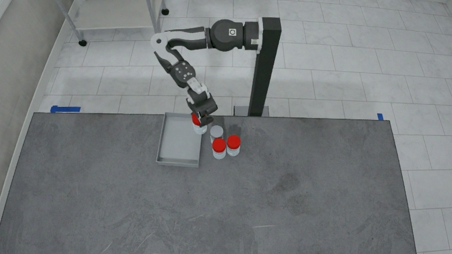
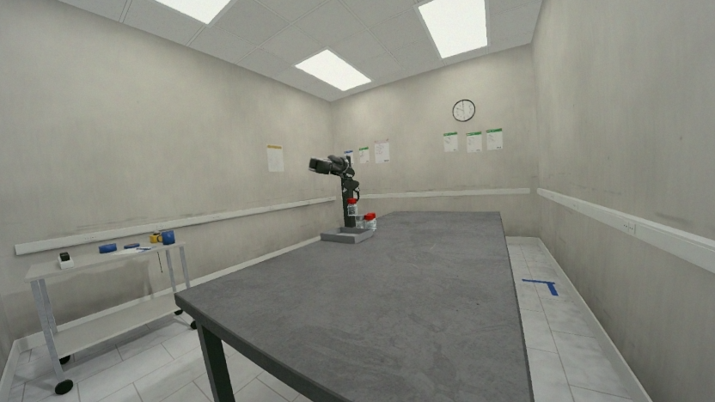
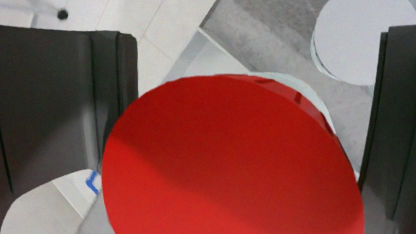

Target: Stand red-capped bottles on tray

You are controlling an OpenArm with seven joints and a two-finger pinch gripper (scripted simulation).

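The grey tray lies 190 mm below my hand, 100 mm to the right of it and 10 mm ahead of it. Round my hand: grey-capped bottle (160 mm below, 60 mm to the left, 20 mm ahead).
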